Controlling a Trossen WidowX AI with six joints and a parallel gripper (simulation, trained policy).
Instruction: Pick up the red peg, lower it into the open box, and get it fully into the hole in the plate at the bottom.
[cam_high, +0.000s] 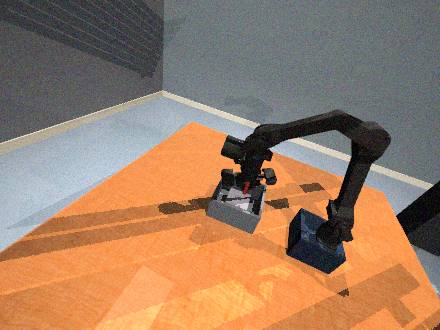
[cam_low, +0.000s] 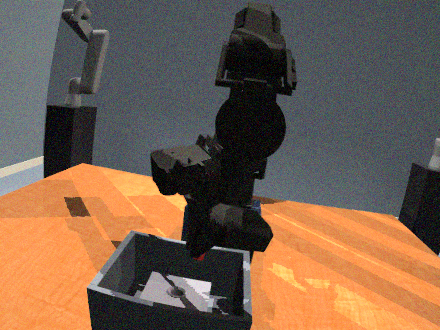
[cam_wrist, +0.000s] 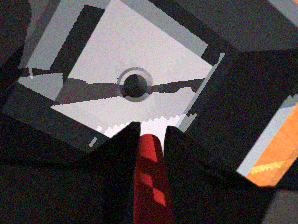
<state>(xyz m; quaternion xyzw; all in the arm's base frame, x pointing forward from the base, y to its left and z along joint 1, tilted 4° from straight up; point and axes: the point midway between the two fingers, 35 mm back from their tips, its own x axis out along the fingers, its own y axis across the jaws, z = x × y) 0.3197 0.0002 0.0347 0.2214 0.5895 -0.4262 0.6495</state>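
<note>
The red peg lies 3 cm above my gripper tip, 2 cm to the left of it and 1 cm behind it. The rest, counted from my gripper tip: box (10 cm below, 1 cm to the right, 1 cm ahead); then grey plate (8 cm below, 1 cm to the right, 1 cm ahead).
</note>
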